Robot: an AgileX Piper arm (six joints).
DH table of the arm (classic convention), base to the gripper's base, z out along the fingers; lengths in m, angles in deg. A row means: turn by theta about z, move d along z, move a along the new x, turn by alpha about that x. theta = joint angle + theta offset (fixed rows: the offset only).
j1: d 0.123; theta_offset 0; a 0; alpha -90
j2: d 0; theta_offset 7.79; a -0.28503; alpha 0
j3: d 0; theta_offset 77.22; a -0.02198; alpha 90
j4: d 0.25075; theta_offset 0; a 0; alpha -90
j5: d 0; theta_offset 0; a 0; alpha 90
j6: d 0.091; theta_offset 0; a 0; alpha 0
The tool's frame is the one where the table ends.
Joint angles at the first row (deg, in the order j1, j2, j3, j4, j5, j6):
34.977, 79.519, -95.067, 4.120, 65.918, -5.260
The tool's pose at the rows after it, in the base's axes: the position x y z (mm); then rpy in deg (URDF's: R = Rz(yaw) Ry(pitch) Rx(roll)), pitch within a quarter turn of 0, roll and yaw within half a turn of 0:
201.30 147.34 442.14 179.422 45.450 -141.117
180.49 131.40 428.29 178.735 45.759 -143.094
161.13 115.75 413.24 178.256 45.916 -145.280
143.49 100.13 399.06 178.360 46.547 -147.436
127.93 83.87 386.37 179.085 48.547 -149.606
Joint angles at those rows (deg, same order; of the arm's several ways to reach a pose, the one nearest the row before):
34.977, 73.020, -86.827, 3.755, 63.491, -4.422
34.977, 66.870, -78.771, 3.020, 61.212, -2.803
34.977, 61.047, -71.441, 1.810, 59.476, -0.741
34.960, 55.447, -64.972, -0.118, 57.946, 1.710
34.563, 49.788, -59.043, -2.673, 55.758, 4.265

